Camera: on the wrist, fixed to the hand. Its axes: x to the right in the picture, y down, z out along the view.
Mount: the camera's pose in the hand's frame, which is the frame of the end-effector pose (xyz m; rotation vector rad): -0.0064 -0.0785 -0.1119 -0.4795 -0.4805 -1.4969
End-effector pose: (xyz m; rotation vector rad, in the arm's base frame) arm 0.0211 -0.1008 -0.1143 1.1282 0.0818 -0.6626
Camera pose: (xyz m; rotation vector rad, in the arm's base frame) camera 0.0039 -0.0226 -0.2253 0.2380 0.6709 -2.0795
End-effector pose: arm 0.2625 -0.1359 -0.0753 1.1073 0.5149 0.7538
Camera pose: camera 0.2014 -0.0928 -0.1899 0.2090 0.5458 -0.6733
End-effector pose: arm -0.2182 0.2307 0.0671 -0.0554 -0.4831 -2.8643
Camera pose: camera -0.2304 0.2675 -0.0641 0.3173 -0.1358 1.7911
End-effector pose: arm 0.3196 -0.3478 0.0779 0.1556 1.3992 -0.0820
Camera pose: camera 0.1978 -0.4079 0.0612 -1.2536 0.7520 -0.9363
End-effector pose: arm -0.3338 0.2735 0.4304 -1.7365 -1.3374 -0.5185
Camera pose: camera -0.3894 0.1823 0.5159 0.7432 2.5784 1.1582
